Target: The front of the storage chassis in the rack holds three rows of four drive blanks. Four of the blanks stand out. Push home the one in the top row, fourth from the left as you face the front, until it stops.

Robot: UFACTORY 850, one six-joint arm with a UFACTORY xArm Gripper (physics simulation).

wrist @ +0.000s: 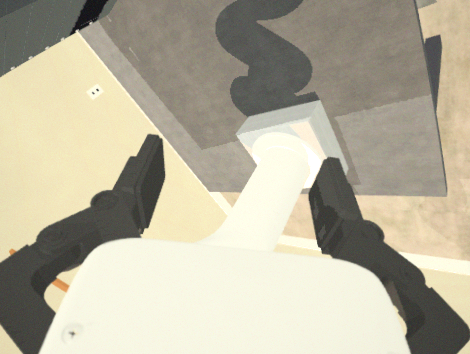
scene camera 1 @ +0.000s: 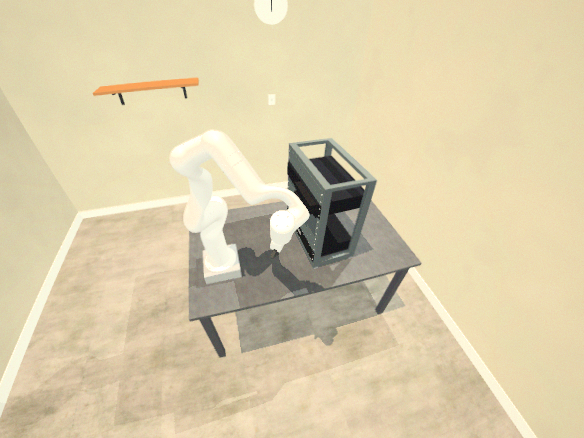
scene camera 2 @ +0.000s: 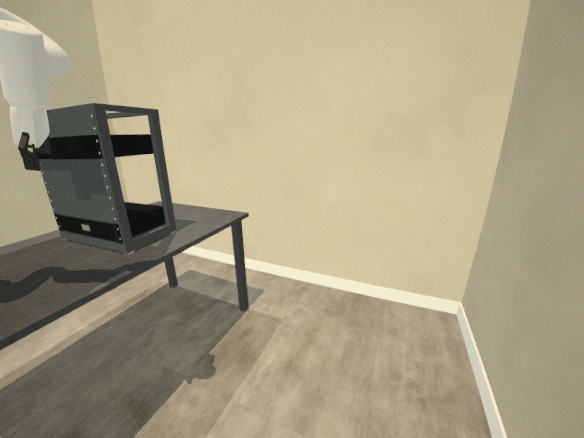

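The rack (scene camera 1: 323,220) (scene camera 2: 114,185) (wrist: 25,42) is a grey frame standing on the table. A black unit (scene camera 1: 306,194) (scene camera 2: 75,148) across its upper part appears to be the storage chassis. Its front is dark and seen at a slant, so the rows, the single blanks and which ones stand out cannot be told. My gripper (scene camera 1: 275,251) (scene camera 2: 30,151) (wrist: 241,166) is open and empty, with its two black fingers wide apart. It hangs above the table in front of the rack, and in scene camera 2 it overlaps the rack's left edge.
A second black unit (scene camera 2: 99,229) with a small pale label sits low in the rack. The arm's base (scene camera 1: 221,267) (wrist: 285,120) stands on the grey table (scene camera 1: 215,300) (scene camera 2: 30,315) (wrist: 390,145). An orange shelf (scene camera 1: 150,86) is on the wall behind.
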